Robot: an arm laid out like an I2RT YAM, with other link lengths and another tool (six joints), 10 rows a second.
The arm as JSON. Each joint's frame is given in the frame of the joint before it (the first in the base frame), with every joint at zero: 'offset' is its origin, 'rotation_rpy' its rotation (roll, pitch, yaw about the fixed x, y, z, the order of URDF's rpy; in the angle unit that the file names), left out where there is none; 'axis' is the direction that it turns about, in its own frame. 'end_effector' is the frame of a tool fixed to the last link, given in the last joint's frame.
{
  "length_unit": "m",
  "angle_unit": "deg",
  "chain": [
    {
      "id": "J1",
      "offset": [
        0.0,
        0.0,
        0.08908
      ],
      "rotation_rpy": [
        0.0,
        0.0,
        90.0
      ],
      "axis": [
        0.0,
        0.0,
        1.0
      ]
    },
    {
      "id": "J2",
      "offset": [
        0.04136,
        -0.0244,
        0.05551
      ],
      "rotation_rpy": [
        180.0,
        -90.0,
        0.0
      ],
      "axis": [
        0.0,
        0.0,
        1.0
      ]
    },
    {
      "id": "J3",
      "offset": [
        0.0,
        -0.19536,
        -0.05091
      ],
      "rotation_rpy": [
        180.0,
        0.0,
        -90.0
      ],
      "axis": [
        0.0,
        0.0,
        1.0
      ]
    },
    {
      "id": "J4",
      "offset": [
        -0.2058,
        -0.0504,
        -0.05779
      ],
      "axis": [
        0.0,
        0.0,
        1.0
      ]
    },
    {
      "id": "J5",
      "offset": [
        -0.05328,
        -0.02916,
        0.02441
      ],
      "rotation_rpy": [
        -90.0,
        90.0,
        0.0
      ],
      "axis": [
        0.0,
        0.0,
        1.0
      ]
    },
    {
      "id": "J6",
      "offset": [
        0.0,
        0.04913,
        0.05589
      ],
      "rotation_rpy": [
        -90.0,
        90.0,
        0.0
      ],
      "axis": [
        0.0,
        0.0,
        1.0
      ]
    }
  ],
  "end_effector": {
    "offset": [
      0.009,
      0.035,
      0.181
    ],
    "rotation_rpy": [
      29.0,
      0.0,
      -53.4
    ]
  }
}
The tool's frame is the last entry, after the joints.
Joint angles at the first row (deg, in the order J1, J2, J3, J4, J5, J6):
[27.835, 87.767, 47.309, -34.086, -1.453, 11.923]
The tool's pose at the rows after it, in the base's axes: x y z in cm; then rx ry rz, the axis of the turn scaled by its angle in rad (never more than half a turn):
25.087 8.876 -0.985 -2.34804 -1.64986 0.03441
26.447 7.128 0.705 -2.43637 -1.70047 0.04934
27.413 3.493 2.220 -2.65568 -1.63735 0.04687
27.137 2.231 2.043 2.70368 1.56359 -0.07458
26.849 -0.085 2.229 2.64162 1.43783 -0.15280
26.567 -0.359 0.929 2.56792 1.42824 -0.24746
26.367 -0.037 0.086 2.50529 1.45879 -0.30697
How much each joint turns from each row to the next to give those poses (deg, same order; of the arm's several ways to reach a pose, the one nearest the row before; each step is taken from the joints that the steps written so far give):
[-0.174, -1.094, 4.766, -5.334, 7.890, 0.022]
[0.020, -0.065, 2.622, -2.272, 5.682, -1.421]
[0.000, 0.395, 0.088, -0.130, 10.033, 3.890]
[0.175, 1.811, -0.133, -0.110, 3.125, 2.885]
[0.985, 3.761, -0.281, -0.133, 7.257, 2.712]
[2.404, 6.338, -0.003, 1.728, 3.606, 1.180]
[2.142, 3.696, 0.002, 1.028, 1.596, -0.132]

